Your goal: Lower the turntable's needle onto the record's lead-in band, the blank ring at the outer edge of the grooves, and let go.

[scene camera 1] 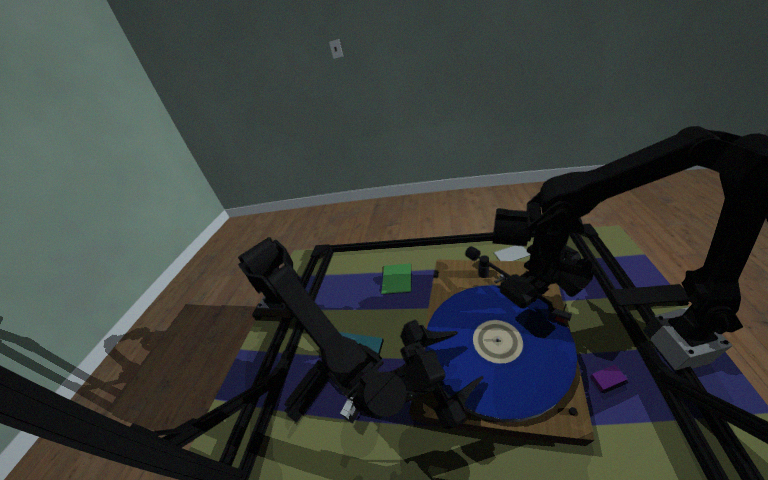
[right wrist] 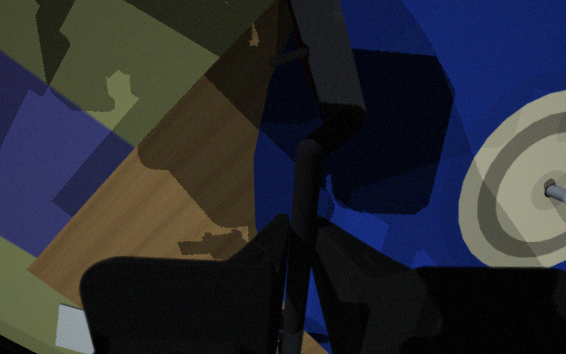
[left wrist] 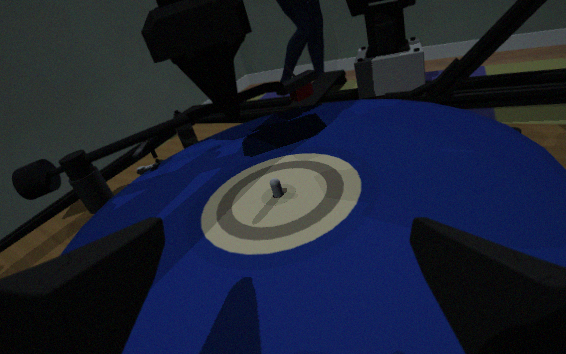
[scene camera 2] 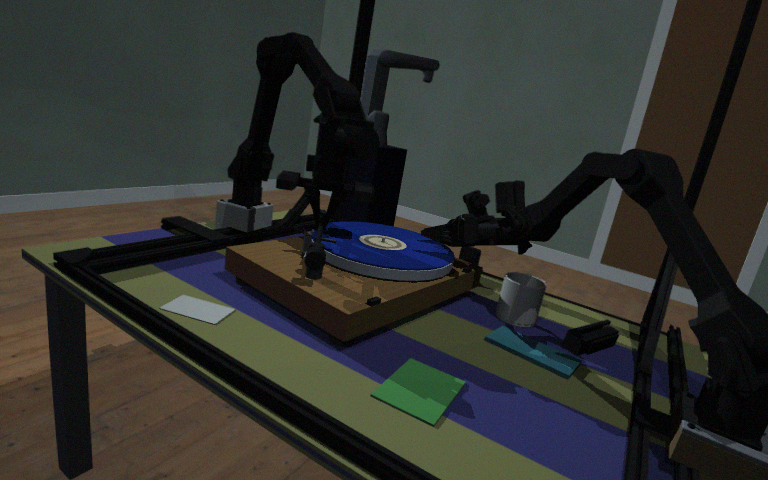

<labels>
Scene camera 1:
my left gripper
my right gripper
blue record
black block: on the table
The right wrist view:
my right gripper
blue record
wooden turntable
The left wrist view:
my left gripper
my right gripper
blue record
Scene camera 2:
my left gripper
my right gripper
blue record
black block
wooden turntable
</labels>
